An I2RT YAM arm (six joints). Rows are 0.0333 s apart.
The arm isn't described. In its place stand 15 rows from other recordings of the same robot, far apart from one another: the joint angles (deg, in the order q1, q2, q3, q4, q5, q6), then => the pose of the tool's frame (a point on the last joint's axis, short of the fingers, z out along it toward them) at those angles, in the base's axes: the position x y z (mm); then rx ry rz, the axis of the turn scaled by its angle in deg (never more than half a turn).
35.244 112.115 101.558 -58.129 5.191 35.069 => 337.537 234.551 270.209 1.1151 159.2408 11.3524
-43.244 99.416 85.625 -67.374 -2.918 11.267 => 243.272 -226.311 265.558 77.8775 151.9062 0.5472
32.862 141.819 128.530 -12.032 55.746 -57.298 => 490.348 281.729 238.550 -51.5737 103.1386 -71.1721
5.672 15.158 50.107 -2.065 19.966 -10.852 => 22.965 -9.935 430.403 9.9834 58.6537 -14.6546
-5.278 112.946 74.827 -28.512 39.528 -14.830 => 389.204 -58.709 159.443 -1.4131 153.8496 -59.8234
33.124 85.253 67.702 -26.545 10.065 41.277 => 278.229 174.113 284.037 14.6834 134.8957 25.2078
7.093 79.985 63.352 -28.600 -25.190 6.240 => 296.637 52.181 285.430 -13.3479 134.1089 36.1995
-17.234 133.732 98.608 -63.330 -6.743 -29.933 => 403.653 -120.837 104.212 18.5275 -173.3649 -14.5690
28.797 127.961 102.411 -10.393 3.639 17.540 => 455.015 247.538 205.821 -10.4366 126.9421 21.8421
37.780 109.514 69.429 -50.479 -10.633 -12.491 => 259.323 209.318 141.498 74.8626 -159.7473 -15.8289
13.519 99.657 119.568 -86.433 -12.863 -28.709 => 306.864 81.931 413.904 -59.0656 142.9082 13.0275
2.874 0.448 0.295 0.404 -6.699 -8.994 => 110.174 9.689 175.390 -14.5013 88.5717 0.4325
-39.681 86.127 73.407 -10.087 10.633 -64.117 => 268.889 -231.620 339.233 -19.2738 126.2416 -73.9508
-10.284 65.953 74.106 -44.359 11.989 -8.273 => 229.163 -49.095 384.447 8.9819 126.7132 -23.5209
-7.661 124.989 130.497 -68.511 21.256 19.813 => 452.335 -73.867 317.527 41.9894 143.4422 -24.0670
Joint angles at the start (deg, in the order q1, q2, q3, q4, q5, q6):
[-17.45 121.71 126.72 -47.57 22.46 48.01]
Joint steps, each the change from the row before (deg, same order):
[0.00 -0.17 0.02 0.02 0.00 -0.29]
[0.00 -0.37 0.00 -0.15 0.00 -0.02]
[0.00 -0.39 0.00 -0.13 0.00 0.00]
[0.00 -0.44 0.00 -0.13 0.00 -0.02]
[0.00 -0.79 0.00 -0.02 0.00 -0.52]
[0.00 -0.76 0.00 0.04 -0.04 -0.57]
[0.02 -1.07 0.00 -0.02 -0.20 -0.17]
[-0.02 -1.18 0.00 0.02 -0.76 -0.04]
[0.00 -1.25 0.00 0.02 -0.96 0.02]
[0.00 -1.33 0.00 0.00 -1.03 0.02]
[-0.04 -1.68 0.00 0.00 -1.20 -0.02]
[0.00 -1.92 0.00 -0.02 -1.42 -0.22]
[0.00 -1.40 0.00 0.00 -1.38 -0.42]
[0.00 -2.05 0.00 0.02 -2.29 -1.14]
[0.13 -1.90 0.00 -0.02 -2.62 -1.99]
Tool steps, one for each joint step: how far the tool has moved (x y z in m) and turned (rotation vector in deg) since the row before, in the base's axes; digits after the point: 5 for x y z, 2 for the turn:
[-0.00064 0.00020 0.00149 -0.22 -0.04 0.18]
[-0.00164 0.00051 0.00273 -0.08 -0.20 0.01]
[-0.00171 0.00054 0.00290 -0.08 -0.25 0.00]
[-0.00193 0.00061 0.00328 -0.10 -0.28 0.01]
[-0.00327 0.00103 0.00615 -0.52 -0.44 0.32]
[-0.00314 0.00101 0.00595 -0.53 -0.44 0.37]
[-0.00453 0.00171 0.00818 -0.29 -0.94 0.27]
[-0.00504 0.00188 0.00890 0.07 -1.26 0.60]
[-0.00543 0.00229 0.00929 0.18 -1.40 0.75]
[-0.00601 0.00252 0.00972 0.19 -1.46 0.82]
[-0.00804 0.00295 0.01208 0.13 -1.79 0.96]
[-0.00949 0.00387 0.01347 0.01 -1.92 1.31]
[-0.00707 0.00309 0.00961 -0.04 -1.33 1.39]
[-0.01068 0.00481 0.01377 -0.39 -1.75 2.54]
[-0.00995 0.00574 0.01232 -0.95 -1.24 3.35]

